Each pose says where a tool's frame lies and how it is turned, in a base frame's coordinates. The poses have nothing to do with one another.
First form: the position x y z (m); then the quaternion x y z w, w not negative.
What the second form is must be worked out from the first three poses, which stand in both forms.
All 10 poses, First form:
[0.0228 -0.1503 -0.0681 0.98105 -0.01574 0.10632 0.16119]
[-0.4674 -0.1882 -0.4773 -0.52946 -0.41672 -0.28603 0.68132]
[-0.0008 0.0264 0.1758 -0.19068 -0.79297 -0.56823 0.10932]
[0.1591 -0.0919 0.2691 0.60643 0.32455 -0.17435 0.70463]
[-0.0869 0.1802 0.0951 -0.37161 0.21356 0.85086 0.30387]
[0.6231 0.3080 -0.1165 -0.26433 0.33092 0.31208 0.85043]
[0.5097 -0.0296 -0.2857 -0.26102 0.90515 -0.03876 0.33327]
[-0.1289 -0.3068 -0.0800 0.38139 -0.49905 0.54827 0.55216]
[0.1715 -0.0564 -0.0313 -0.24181 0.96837 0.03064 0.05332]
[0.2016 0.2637 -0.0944 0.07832 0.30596 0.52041 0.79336]
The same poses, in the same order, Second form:
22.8 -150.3 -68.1; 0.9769 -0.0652 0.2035; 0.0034 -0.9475 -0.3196; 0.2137 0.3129 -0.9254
-467.4 -188.2 -477.3; 0.4891 0.8310 -0.2650; 0.0515 0.2757 0.9599; 0.8707 -0.4831 0.0920
-0.8 26.4 175.8; -0.9034 0.4266 0.0433; 0.1782 0.2815 0.9429; 0.3901 0.8595 -0.3303
159.1 -91.9 269.1; 0.7285 0.6393 0.2459; 0.1479 0.2037 -0.9678; -0.6688 0.7415 0.0538
-86.9 180.2 95.1; -0.5391 -0.6758 -0.5026; 0.3584 -0.7241 0.5893; -0.7622 0.1376 0.6326
623.1 308.0 -116.5; 0.5862 -0.7057 0.3979; 0.3559 0.6655 0.6561; -0.7278 -0.2430 0.6412
509.7 -29.6 -285.7; -0.6416 -0.4467 0.6236; -0.4984 0.8607 0.1038; -0.5831 -0.2441 -0.7749
-128.9 -306.8 -80.0; -0.0993 -0.9861 -0.1329; 0.2248 0.1079 -0.9684; 0.9693 -0.1261 0.2110
171.5 -56.4 -31.3; -0.8774 -0.4716 0.0884; -0.4651 0.8812 0.0851; -0.1181 0.0336 -0.9924
201.6 263.7 -94.4; 0.2711 -0.7778 0.5670; 0.8737 0.4461 0.1942; -0.4040 0.4427 0.8005

